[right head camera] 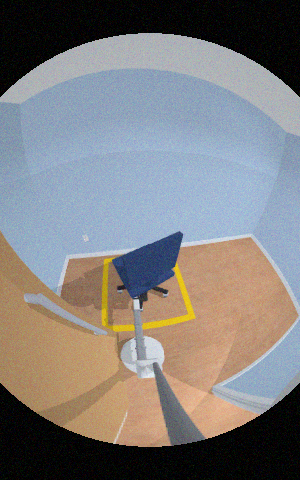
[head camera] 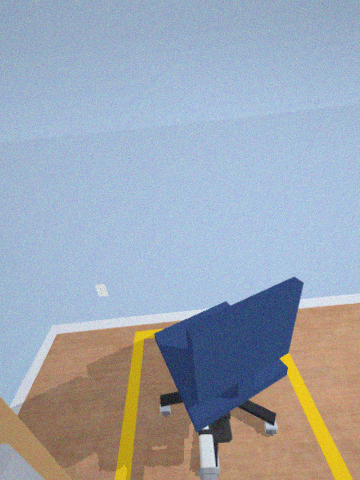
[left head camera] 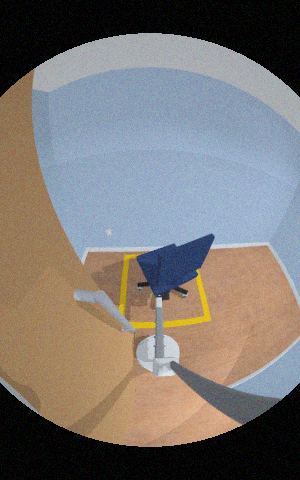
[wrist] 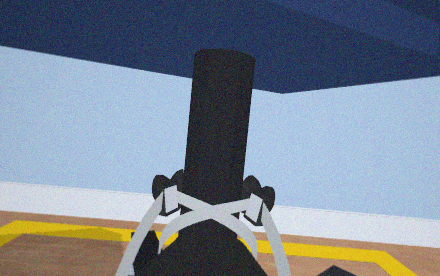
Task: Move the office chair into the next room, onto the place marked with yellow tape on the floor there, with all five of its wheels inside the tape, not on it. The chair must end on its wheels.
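Frame: origin at the robot's base, x up, y right, z ahead, level; metres.
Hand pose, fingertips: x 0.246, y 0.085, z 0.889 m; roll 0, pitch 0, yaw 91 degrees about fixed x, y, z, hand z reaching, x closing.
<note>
Each offset is from my fingertips to the centre of the thing. "spot": to the spot under its first point.
The blue office chair (head camera: 240,350) (left head camera: 172,267) (right head camera: 150,265) stands upright on its black base, over the yellow tape outline (head camera: 131,400) (left head camera: 170,324) (right head camera: 104,295) (wrist: 320,251). A left wheel {spot: dx -0.207, dy -0.300, dz -0.114 m} (head camera: 165,410) and a right wheel {spot: dx -0.206, dy +0.248, dz -0.220 m} (head camera: 270,428) show on the floor between the side strips. The far wheels and part of the far strip are hidden behind the seat and back in the head views. In the wrist view my gripper (wrist: 218,187) is shut on the chair's black column {dx -0.007, dy -0.005, dz -0.035 m} (wrist: 217,125), below the seat. The arm hides part of the base in the head view.
A tan door (left head camera: 50,250) (right head camera: 30,360) with a grey handle (left head camera: 105,298) (right head camera: 65,312) stands close on the left. A blue wall (head camera: 200,200) rises behind the far tape strip. A wall end with white trim (right head camera: 240,397) stands at the lower right.
</note>
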